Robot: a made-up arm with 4 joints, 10 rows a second.
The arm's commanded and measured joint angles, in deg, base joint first. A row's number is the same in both.
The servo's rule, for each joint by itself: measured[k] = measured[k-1] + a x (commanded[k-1-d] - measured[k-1]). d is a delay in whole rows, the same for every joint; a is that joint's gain. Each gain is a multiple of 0.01, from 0.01 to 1. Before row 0 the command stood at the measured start. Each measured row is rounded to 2 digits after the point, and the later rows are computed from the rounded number. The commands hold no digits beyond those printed.
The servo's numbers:
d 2
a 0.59 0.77 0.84 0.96
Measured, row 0:
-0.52 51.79 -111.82 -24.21
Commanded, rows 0 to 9:
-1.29 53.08 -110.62 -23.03
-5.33 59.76 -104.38 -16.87
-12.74 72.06 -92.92 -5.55
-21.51 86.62 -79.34 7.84
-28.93 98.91 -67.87 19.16
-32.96 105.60 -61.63 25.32
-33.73 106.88 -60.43 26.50
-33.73 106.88 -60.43 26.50
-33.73 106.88 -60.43 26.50
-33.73 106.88 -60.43 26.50
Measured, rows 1 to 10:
-0.52 51.79 -111.82 -24.21
-0.52 51.79 -111.82 -24.21
-0.97 52.78 -110.81 -23.08
-3.54 58.15 -105.41 -17.12
-8.97 68.86 -94.92 -6.01
-16.37 82.54 -81.83 7.29
-23.78 95.14 -70.10 18.69
-29.20 103.19 -62.99 25.05
-31.87 106.03 -60.84 26.44
-32.97 106.68 -60.50 26.50

